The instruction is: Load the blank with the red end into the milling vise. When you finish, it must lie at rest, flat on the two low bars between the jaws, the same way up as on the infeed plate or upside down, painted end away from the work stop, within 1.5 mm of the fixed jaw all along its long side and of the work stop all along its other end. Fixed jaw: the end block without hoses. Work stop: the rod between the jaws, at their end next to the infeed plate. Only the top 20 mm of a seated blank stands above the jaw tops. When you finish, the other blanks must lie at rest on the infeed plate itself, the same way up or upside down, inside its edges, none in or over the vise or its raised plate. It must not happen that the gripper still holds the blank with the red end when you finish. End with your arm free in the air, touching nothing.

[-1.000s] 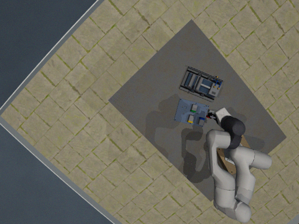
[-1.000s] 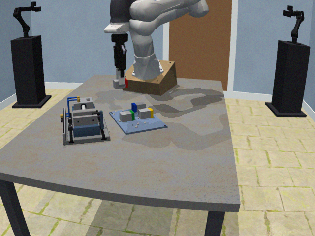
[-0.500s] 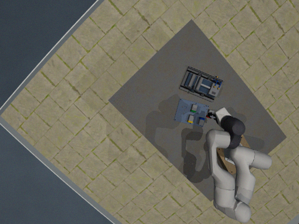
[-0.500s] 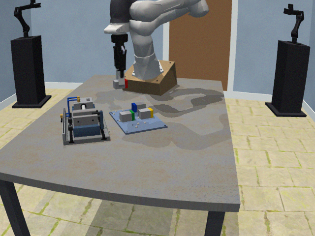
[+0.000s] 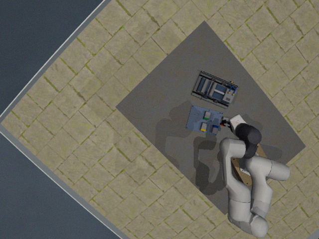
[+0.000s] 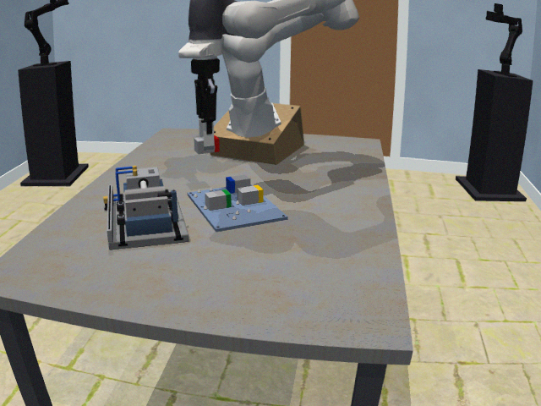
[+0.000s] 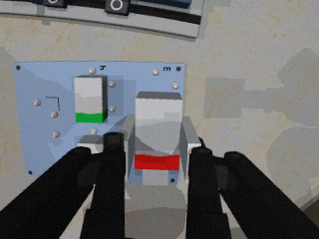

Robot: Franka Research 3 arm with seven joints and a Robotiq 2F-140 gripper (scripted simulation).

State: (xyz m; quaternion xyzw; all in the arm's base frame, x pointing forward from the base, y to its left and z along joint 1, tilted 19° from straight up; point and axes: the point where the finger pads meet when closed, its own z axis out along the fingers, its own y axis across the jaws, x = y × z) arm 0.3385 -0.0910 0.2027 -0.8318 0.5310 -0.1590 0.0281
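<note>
My gripper is now 40 mm above the red-ended blank. Also, from my hand: blue blank (160 mm below, 80 mm to the left, 40 mm behind); then green blank (160 mm below, 80 mm ahead, 40 mm to the left); then yellow blank (160 mm below, 120 mm to the left, 50 mm ahead).
</note>
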